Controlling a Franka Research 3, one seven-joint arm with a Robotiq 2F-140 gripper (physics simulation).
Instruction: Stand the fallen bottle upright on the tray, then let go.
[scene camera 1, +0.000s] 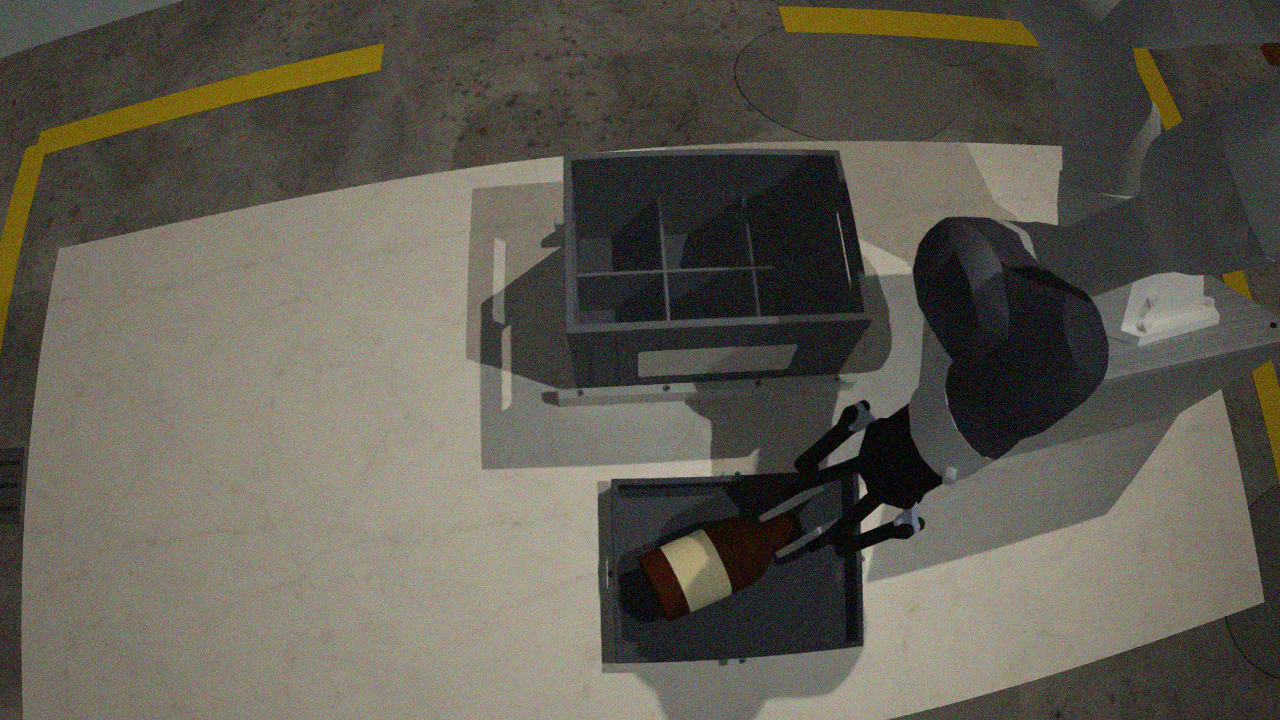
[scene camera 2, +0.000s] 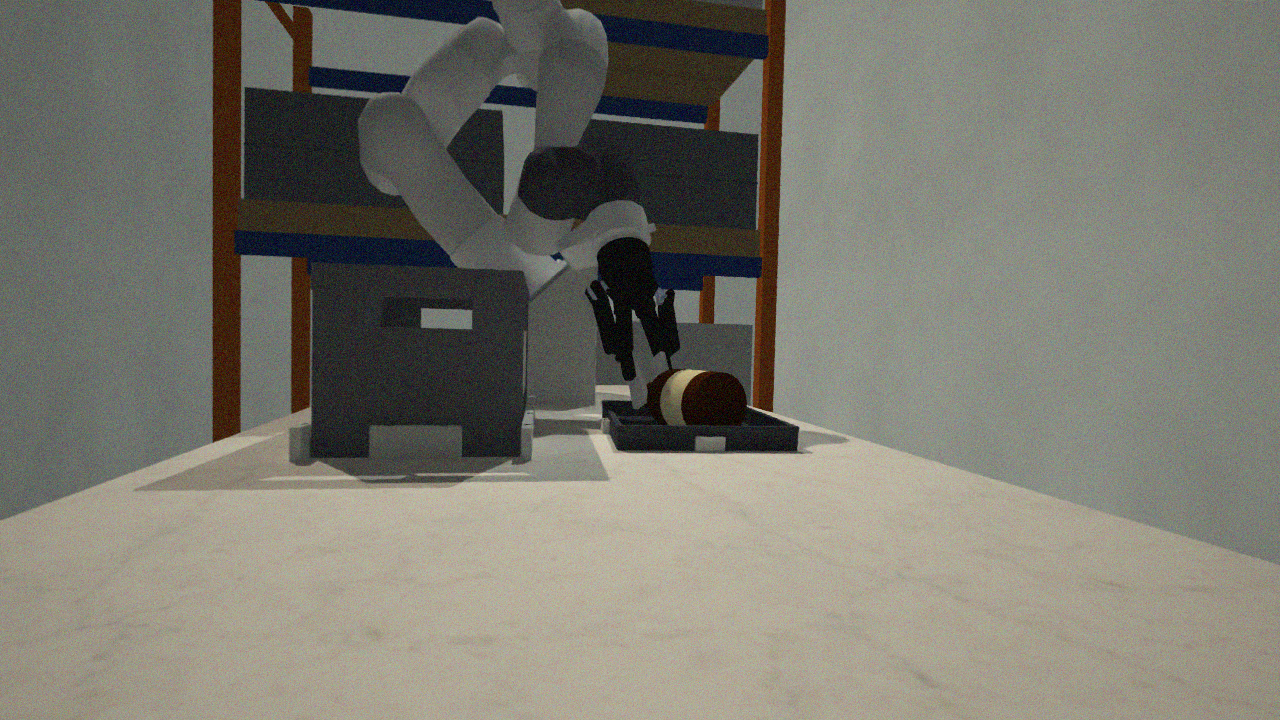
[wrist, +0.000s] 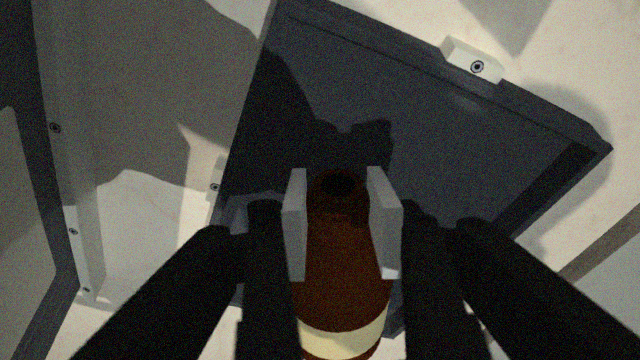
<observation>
I see my gripper and a brown bottle.
My gripper is seen too in scene camera 2 and in the wrist view.
</observation>
